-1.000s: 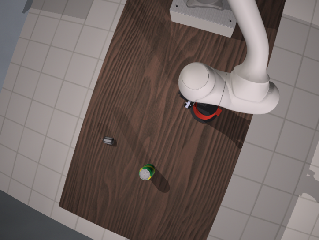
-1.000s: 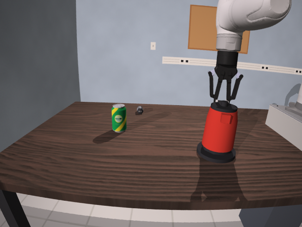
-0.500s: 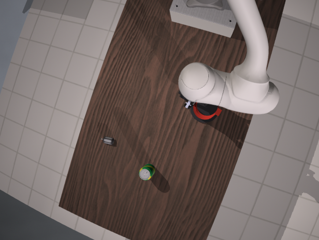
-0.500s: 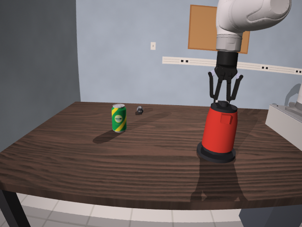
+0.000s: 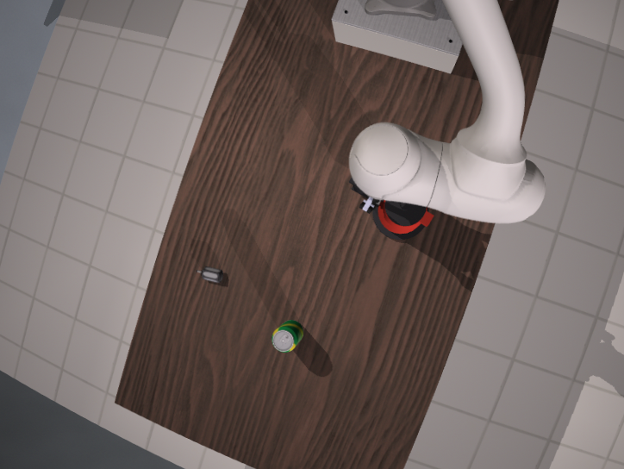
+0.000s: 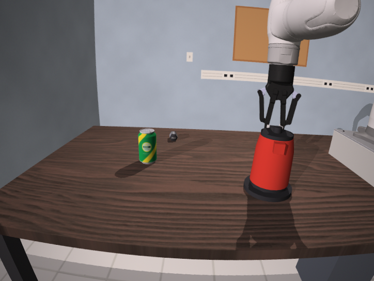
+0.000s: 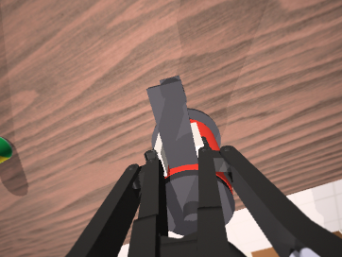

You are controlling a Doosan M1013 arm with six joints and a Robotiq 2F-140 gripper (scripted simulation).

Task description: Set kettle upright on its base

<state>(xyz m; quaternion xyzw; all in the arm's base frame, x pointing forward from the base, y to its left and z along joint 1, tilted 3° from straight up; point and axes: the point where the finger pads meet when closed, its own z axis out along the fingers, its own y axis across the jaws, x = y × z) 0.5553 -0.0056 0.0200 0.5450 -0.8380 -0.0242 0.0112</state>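
Now: the red kettle 5 cm below my hand, 3 cm to the left of it and 1 cm ahead of it. Round my hand: round black base: 14 cm below, 6 cm to the left, 3 cm ahead.
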